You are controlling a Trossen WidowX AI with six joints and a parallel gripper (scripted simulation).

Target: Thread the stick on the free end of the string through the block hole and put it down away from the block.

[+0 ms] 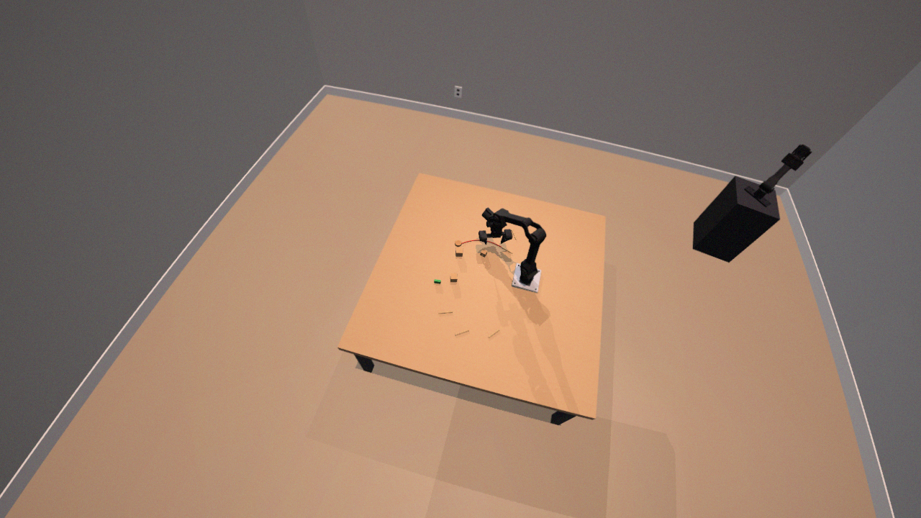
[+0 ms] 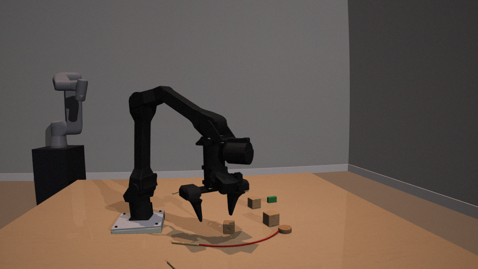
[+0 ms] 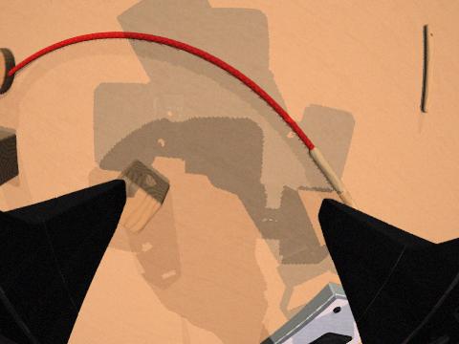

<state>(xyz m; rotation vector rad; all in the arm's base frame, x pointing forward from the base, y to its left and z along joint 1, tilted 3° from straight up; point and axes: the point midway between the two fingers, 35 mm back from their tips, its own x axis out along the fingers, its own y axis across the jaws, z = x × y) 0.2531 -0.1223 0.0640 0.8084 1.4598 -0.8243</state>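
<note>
Now: gripper tip 70 mm past the thin wooden stick, 40 mm to the left of it and 60 mm above it. Also, from my gripper tip: round wooden button 200 mm ahead, 50 mm to the left, 60 mm below; then small green block 200 mm ahead, 340 mm to the left, 50 mm below.
</note>
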